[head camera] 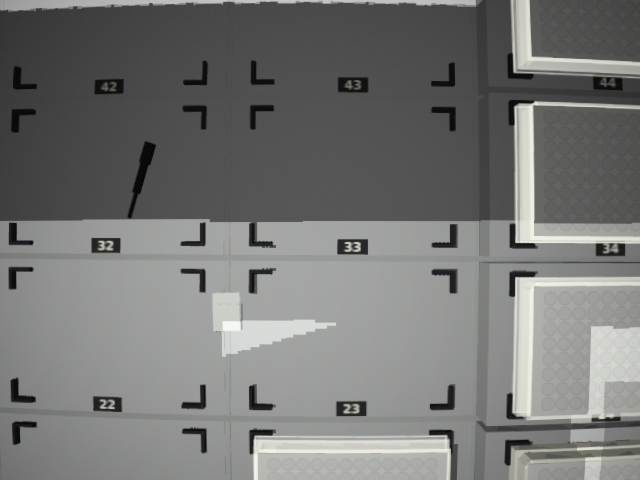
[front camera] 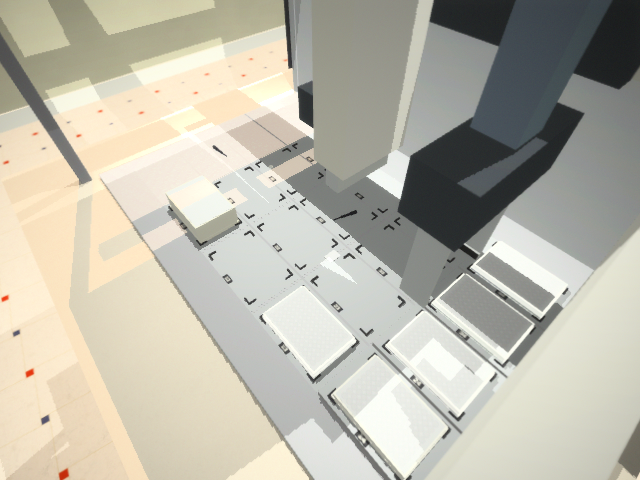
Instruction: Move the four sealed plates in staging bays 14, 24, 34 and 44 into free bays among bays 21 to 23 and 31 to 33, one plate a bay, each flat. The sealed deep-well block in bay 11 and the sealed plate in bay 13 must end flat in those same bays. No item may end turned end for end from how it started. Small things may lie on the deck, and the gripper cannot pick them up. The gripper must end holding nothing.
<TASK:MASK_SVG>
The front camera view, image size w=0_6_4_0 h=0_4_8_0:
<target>my gripper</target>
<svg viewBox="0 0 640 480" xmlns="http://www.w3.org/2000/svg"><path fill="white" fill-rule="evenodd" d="M585 113L557 102L542 131L516 150L471 128L473 116L412 154L397 212L417 225L418 230L399 288L424 308L430 301L429 298L451 251L455 252L461 249L476 260L481 255L508 205L552 167Z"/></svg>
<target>deep-well block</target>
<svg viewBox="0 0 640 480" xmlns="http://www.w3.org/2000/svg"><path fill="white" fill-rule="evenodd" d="M199 176L165 192L172 210L196 239L203 243L233 227L240 221L235 207L204 176Z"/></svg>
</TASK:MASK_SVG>
